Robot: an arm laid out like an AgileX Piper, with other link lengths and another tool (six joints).
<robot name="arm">
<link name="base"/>
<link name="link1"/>
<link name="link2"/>
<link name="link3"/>
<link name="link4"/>
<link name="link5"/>
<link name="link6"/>
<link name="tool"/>
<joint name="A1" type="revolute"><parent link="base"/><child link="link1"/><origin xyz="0 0 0.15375"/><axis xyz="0 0 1"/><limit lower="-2.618" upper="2.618"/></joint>
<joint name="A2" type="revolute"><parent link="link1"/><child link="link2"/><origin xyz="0 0 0"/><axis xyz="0 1 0"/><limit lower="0" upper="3.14"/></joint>
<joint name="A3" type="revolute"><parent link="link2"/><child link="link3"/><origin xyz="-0.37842 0 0.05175"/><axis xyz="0 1 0"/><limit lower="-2.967" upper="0"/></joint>
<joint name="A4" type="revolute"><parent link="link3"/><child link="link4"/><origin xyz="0.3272 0 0.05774"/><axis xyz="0.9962 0 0.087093"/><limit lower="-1.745" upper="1.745"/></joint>
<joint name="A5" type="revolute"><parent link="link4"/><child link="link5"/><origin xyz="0 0 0"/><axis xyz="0 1 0"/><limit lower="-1.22" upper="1.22"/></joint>
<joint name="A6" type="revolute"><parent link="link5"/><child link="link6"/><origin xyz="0.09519 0 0.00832"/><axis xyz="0.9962 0 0.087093"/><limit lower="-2.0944" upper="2.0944"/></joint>
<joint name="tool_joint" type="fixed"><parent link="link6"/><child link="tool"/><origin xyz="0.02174 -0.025 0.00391" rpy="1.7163 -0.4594 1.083"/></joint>
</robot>
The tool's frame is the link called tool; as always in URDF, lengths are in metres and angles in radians.
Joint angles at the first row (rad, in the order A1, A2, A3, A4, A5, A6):
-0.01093 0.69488 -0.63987 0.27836 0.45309 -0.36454
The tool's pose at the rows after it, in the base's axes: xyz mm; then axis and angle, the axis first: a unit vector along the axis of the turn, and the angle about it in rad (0 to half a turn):
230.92 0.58 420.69 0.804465 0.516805 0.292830 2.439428
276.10 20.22 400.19 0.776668 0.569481 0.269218 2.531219
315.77 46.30 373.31 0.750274 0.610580 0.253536 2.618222
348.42 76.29 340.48 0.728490 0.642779 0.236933 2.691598
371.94 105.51 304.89 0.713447 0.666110 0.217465 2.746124
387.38 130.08 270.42 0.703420 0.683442 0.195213 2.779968
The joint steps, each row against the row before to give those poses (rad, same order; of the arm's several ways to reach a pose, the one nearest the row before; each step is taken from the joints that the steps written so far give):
0.02107 0.16646 -0.05555 0.12642 0.04547 -0.16007
0.04015 0.16150 -0.04312 0.13096 0.01815 -0.15088
0.05751 0.15226 -0.03499 0.11540 -0.00322 -0.12087
0.06577 0.14416 -0.02853 0.09349 -0.01976 -0.09183
0.06321 0.12844 -0.02131 0.07039 -0.03127 -0.06318
0.05328 0.10919 -0.01662 0.04211 -0.03453 -0.03633

